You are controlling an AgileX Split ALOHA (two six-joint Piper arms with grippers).
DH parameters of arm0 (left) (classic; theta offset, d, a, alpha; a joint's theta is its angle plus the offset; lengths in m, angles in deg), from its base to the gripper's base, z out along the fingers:
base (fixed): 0 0 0 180
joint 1: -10.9 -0.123 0 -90
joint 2: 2.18 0 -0.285 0
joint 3: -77.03 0 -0.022 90
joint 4: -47.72 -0.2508 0 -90
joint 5: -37.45 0 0.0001 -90
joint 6: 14.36 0.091 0 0
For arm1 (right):
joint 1: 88.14 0.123 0 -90
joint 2: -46.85 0 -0.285 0
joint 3: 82.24 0 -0.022 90
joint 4: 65.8 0.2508 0 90
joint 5: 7.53 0 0.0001 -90
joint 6: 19.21 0.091 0 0
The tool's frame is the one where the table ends.
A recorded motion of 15 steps. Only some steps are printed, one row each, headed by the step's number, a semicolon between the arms.
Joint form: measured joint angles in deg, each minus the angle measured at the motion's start. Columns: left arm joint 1, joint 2, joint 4, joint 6, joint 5, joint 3; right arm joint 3, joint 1, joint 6, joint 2, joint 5, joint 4.
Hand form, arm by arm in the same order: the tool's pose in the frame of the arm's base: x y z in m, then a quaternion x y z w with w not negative. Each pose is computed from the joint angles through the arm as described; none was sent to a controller.
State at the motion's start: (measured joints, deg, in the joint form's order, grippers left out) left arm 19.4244 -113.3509 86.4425 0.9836 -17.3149 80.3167; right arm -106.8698 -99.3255 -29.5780 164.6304 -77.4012 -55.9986
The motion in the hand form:
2: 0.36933 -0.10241 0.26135 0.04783 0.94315 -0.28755 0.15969; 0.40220 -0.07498 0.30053 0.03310 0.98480 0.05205 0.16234
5: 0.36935 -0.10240 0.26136 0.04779 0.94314 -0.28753 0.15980; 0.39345 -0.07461 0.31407 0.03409 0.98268 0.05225 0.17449
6: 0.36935 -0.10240 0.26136 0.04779 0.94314 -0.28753 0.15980; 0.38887 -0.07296 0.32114 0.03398 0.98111 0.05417 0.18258
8: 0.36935 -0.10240 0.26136 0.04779 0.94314 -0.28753 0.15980; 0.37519 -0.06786 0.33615 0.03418 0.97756 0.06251 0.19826
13: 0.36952 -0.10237 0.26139 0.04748 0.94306 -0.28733 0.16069; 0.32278 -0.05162 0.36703 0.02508 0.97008 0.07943 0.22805
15: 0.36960 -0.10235 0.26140 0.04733 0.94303 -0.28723 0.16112; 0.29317 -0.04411 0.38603 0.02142 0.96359 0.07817 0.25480
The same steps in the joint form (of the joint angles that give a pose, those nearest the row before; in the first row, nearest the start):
2: 0.00 0.00 0.00 0.00 0.00 0.00; 0.13 -1.42 -0.33 -0.53 -0.23 0.00
5: 0.00 0.00 0.00 0.00 0.01 0.00; 0.66 -1.71 -0.39 -2.83 -0.64 0.33
6: 0.00 0.00 0.00 0.00 0.01 0.00; 1.07 -1.71 -0.39 -4.11 -0.64 0.73
8: 0.00 0.00 0.00 0.00 0.01 0.00; 2.90 -1.71 -0.40 -7.60 -0.69 2.03
13: 0.00 0.00 0.00 0.00 0.12 0.00; 11.58 -1.71 -1.47 -19.43 -0.89 4.84
15: 0.00 0.00 0.00 0.00 0.18 0.00; 14.85 -1.71 -1.52 -25.91 -0.96 5.33

